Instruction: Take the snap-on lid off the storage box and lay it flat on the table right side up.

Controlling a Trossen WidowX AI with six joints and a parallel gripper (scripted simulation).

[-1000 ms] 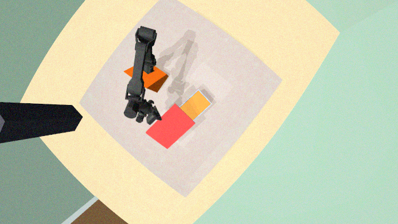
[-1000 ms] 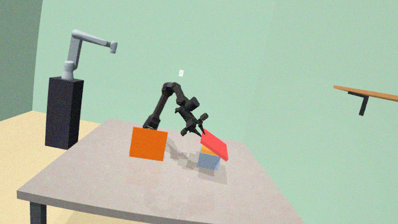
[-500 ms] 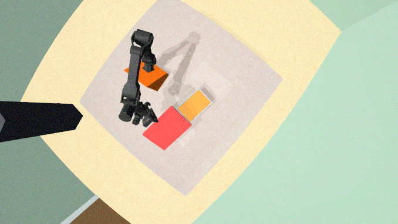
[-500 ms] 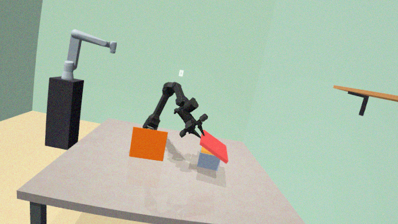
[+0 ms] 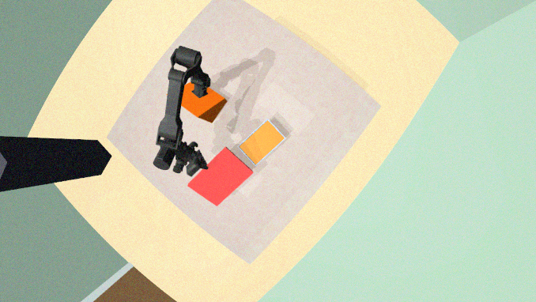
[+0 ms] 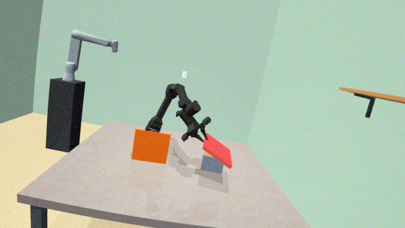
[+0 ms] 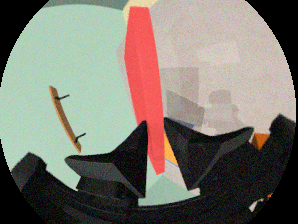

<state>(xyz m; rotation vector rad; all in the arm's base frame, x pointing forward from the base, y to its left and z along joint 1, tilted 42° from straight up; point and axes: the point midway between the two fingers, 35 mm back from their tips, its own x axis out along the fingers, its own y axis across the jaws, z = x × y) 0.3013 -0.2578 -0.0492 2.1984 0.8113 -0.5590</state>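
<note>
Now: gripper tip 70 mm short of the red lid, 10 mm to the left of it and 30 mm above it. Also, from my gripper tip: storage box: 110 mm ahead, 230 mm to the left, 190 mm below.
</note>
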